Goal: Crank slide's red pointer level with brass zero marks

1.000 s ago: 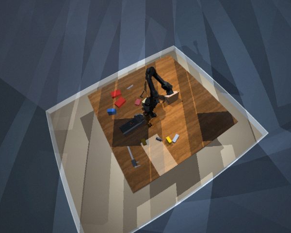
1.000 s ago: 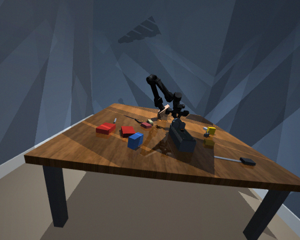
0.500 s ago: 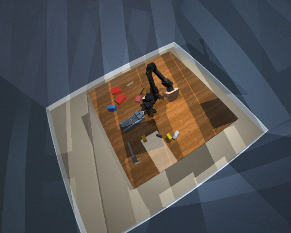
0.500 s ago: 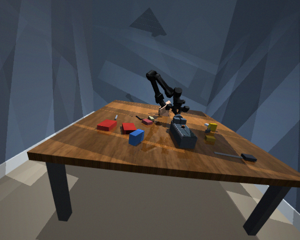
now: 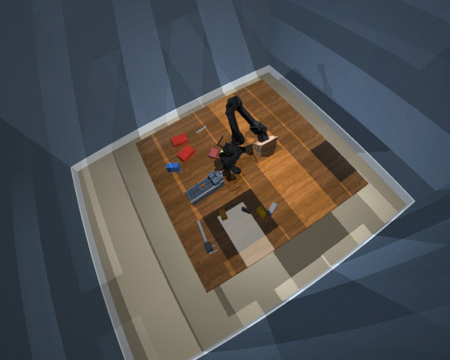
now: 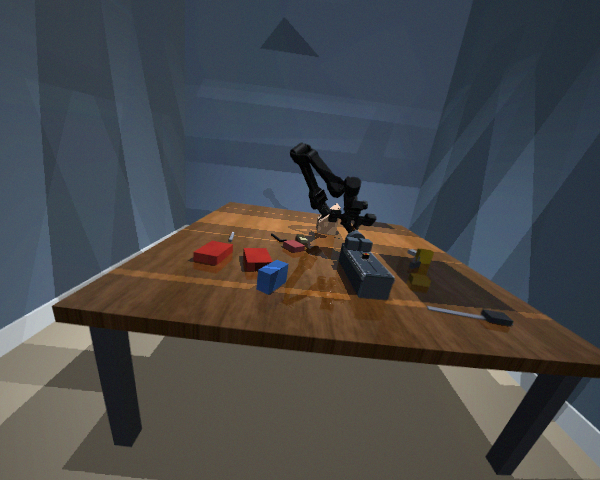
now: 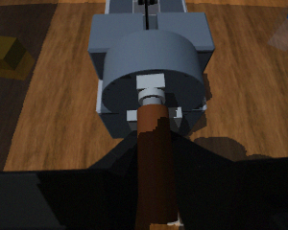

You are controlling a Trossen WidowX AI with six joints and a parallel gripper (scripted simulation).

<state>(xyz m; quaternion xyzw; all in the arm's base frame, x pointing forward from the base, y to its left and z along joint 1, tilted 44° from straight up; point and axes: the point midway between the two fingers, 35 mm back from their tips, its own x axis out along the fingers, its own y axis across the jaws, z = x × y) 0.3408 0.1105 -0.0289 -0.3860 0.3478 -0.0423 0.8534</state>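
My gripper tip is now 20 mm past the brown crank handle and 20 mm below it. Round my gripper tip: pink block: 10 mm behind, 230 mm to the right, 80 mm below; then ochre block: 120 mm ahead, 240 mm to the left, 80 mm below; then red pointer: 160 mm ahead, 30 mm to the left, 10 mm below.
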